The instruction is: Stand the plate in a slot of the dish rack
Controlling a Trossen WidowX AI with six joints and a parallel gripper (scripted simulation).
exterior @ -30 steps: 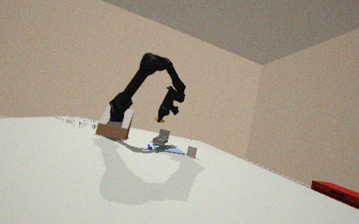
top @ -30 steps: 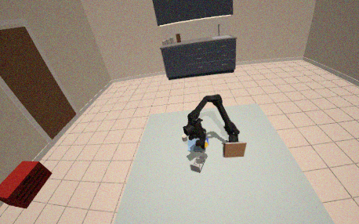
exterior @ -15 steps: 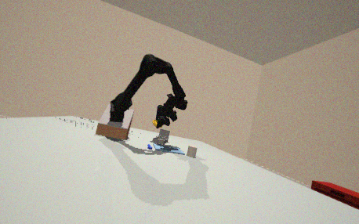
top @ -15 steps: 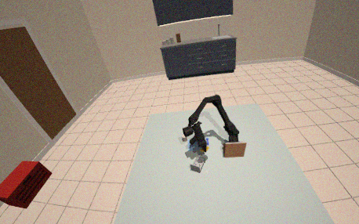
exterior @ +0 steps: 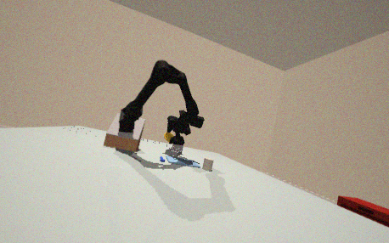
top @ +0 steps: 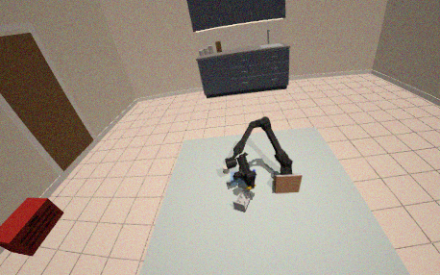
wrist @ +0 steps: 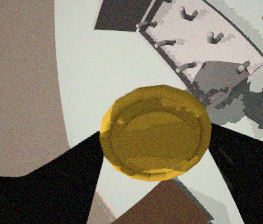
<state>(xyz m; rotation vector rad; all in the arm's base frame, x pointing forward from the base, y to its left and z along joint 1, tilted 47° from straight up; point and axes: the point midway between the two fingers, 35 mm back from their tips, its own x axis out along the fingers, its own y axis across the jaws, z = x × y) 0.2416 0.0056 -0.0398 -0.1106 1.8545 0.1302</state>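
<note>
My gripper tip is now 6 cm short of the grey dish rack, 3 cm to the right of it and 7 cm above it. Also, from my gripper tip: light blue mat (6 cm ahead, 17 cm to the right, 9 cm below); yellow plate (1 cm to the right, 1 cm above); blue spoon (5 cm behind, 20 cm to the right, 8 cm below).
</note>
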